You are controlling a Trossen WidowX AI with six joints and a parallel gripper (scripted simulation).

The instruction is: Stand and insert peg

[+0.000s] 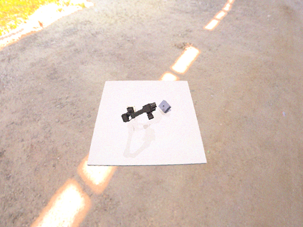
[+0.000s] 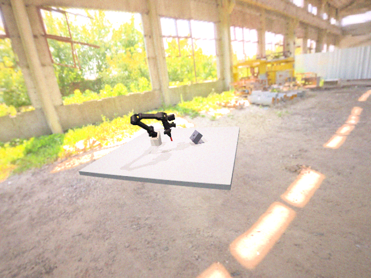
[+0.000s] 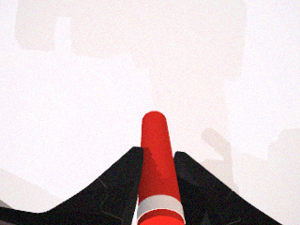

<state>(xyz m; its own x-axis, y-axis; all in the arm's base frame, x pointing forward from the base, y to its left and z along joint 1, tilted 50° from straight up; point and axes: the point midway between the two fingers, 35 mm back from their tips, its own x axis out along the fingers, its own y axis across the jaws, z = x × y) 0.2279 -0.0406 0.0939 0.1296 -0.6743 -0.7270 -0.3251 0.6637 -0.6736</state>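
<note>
My gripper tip is 20 cm short of the grey sloped panel, 18 cm to the right of it and 6 cm above it. From my gripper tip the other things lie so: red peg (2 cm above).
</note>
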